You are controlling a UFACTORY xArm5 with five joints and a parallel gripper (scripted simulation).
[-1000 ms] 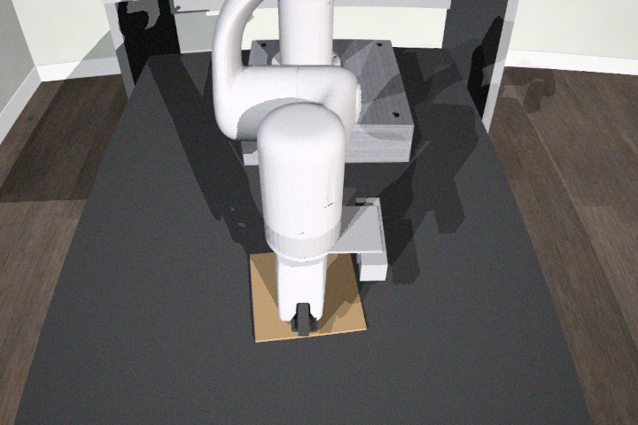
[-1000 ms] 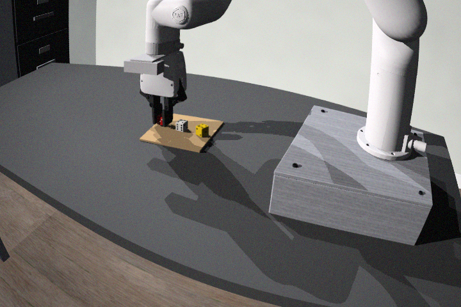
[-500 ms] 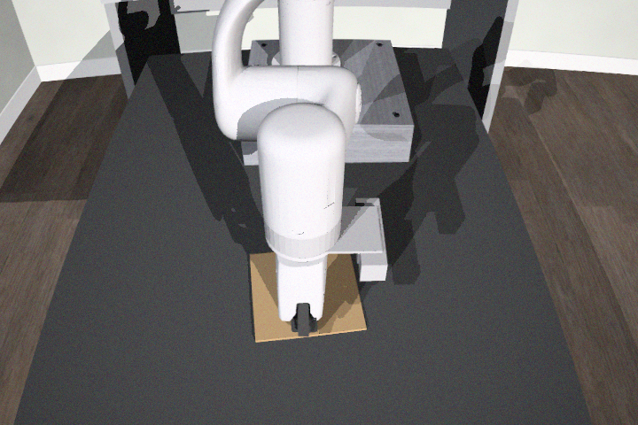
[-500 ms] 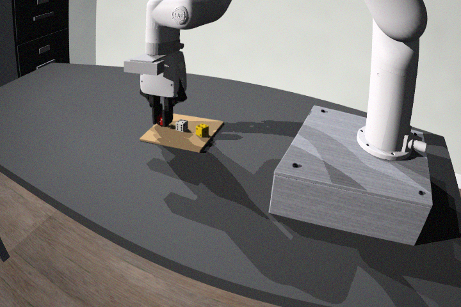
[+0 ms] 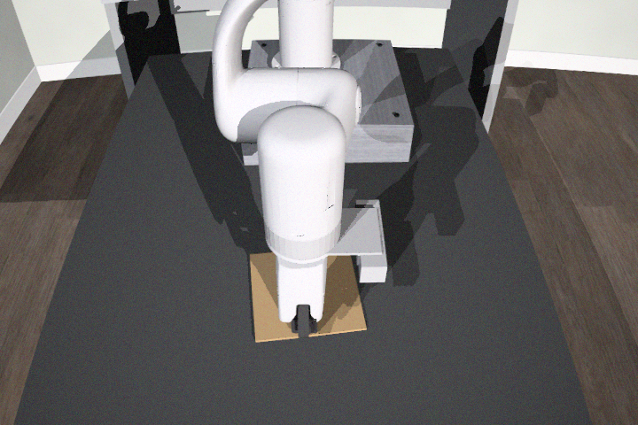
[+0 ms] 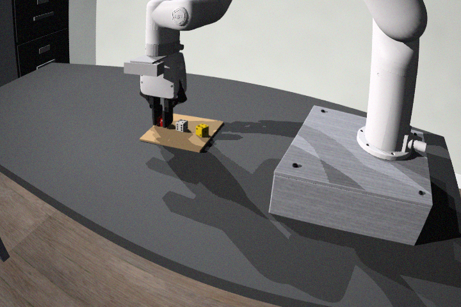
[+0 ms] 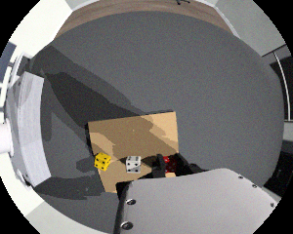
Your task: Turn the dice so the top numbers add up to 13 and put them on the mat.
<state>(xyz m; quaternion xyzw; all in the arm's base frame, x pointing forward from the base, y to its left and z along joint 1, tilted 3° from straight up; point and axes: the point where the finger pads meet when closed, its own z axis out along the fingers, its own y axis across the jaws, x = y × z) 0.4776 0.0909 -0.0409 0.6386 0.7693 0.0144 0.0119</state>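
My gripper is now 10 mm above the red die. Round my hand: yellow die 100 mm behind, 20 mm to the right, 10 mm below; then tan mat 50 mm behind, 10 mm to the right, 20 mm below; then white die 50 mm behind, 10 mm to the right, 10 mm below.
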